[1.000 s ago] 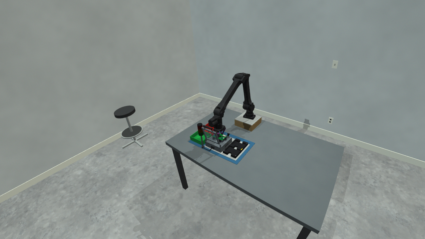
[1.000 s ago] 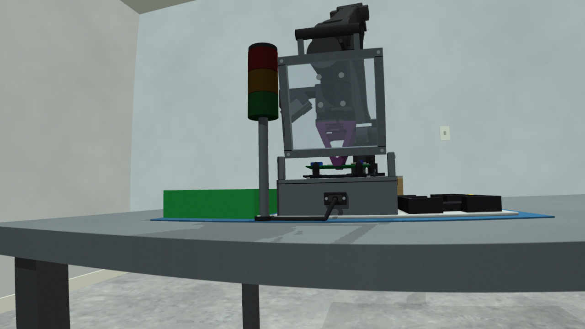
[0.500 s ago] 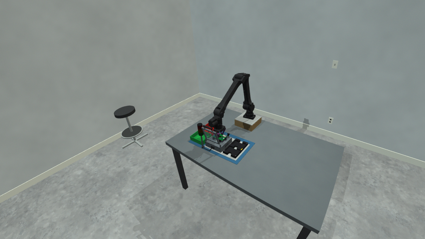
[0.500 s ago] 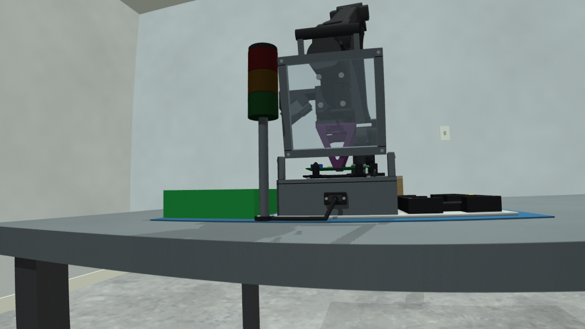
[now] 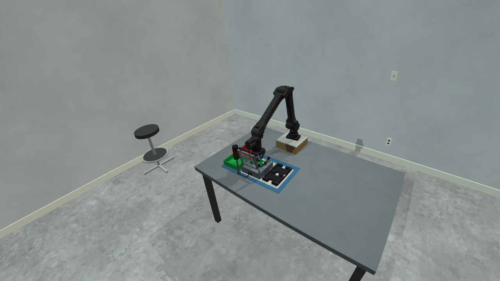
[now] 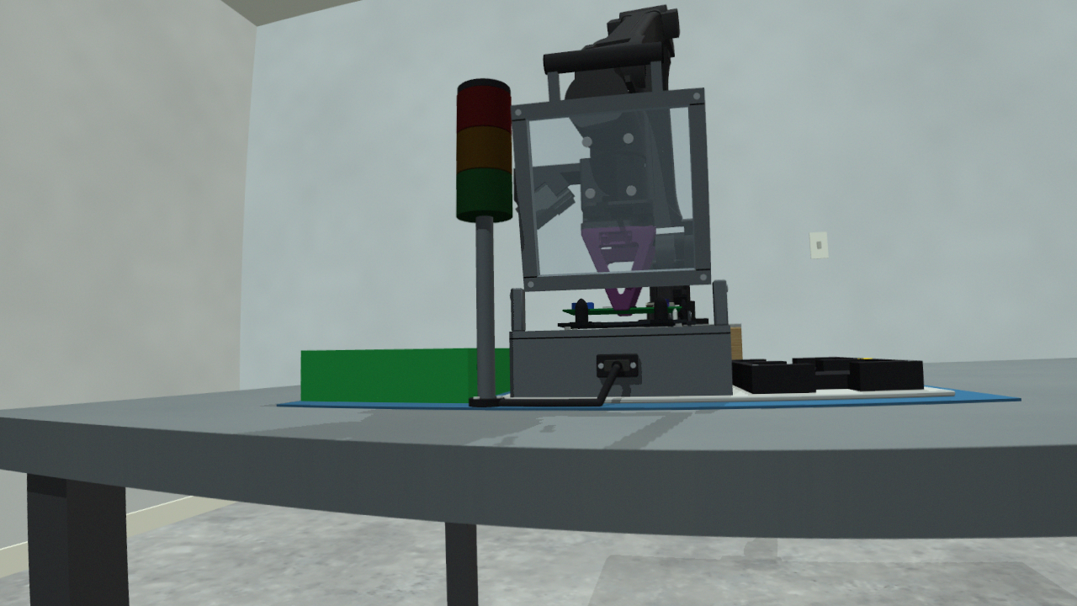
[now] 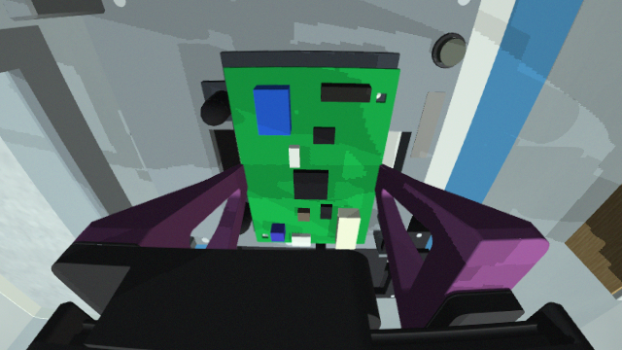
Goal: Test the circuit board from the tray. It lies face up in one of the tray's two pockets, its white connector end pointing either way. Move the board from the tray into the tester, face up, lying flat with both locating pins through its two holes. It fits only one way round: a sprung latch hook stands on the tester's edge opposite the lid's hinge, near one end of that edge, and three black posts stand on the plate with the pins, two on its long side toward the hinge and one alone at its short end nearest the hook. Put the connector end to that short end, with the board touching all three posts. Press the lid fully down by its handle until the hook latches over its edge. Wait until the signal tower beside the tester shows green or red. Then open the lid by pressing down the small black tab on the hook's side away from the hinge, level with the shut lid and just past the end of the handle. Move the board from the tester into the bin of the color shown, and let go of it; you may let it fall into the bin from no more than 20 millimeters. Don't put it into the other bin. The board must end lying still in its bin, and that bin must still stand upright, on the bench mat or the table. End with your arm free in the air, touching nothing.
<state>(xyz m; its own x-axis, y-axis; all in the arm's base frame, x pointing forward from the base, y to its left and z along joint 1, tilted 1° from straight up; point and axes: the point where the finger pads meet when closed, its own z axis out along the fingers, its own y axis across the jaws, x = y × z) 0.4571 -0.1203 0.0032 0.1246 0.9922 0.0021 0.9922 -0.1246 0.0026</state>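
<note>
Now: the green circuit board right at my hand. Also, from my hand: black tester plate (2 cm below, 1 cm to the left, 1 cm ahead); black latch hook (7 cm to the left, 5 cm behind); clear lid (12 cm ahead, 10 cm above, 2 cm to the right).
</note>
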